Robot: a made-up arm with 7 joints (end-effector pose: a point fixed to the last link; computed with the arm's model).
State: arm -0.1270 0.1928 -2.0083 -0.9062 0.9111 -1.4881 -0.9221
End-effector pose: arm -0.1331 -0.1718 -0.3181 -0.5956 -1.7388 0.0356
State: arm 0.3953 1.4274 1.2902 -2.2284 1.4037 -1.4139 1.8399
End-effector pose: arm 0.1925 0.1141 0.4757 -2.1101 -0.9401 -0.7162
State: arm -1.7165 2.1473 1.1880 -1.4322 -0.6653 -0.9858 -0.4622
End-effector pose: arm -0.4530 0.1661 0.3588 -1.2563 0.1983 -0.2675
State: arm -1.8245 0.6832 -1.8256 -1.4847 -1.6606 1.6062 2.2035
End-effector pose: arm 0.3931 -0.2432 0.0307 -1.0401 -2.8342 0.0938
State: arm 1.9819 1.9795 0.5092 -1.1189 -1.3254 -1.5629 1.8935
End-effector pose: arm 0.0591 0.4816 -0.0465 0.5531 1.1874 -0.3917
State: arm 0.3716 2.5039 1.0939 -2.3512 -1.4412 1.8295 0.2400
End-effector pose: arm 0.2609 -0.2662 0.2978 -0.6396 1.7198 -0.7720
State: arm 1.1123 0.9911 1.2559 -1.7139 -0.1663 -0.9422 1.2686
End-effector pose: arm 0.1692 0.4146 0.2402 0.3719 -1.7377 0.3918
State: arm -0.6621 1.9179 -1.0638 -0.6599 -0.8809 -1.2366 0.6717
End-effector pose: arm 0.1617 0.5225 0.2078 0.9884 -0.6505 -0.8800
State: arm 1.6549 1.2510 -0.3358 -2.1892 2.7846 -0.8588 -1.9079
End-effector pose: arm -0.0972 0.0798 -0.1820 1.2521 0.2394 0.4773
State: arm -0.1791 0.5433 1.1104 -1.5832 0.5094 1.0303 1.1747
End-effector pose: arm 0.2318 0.4833 0.2257 -0.6268 -0.3386 2.5139
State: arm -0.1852 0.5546 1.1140 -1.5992 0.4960 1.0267 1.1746
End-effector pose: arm 0.2289 0.4801 0.2384 -0.6235 -0.3860 2.5110
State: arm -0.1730 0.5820 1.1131 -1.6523 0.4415 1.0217 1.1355
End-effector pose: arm 0.2235 0.4675 0.2682 -0.5116 -0.5338 2.4964
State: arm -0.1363 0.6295 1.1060 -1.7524 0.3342 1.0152 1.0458
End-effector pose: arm 0.2176 0.4377 0.3154 -0.2527 -0.7958 2.4467
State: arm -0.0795 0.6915 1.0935 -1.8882 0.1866 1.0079 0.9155
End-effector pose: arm 0.2161 0.3870 0.3663 0.1269 -1.1166 2.3319
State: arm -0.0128 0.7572 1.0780 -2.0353 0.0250 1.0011 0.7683
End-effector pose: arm 0.2214 0.3231 0.4039 0.5518 -1.4180 2.1496
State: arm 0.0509 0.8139 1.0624 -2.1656 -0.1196 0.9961 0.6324
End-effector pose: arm 0.2305 0.2627 0.4213 0.9307 -1.6433 1.9418
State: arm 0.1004 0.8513 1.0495 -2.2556 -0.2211 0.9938 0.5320
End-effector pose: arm 0.2390 0.2209 0.4235 1.1965 -1.7715 1.7716
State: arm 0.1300 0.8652 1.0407 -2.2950 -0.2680 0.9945 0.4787
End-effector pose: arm 0.2450 0.2038 0.4196 1.3294 -1.8099 1.6810
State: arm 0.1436 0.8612 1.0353 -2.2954 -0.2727 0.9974 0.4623
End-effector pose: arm 0.2492 0.2054 0.4143 1.3646 -1.7884 1.6598
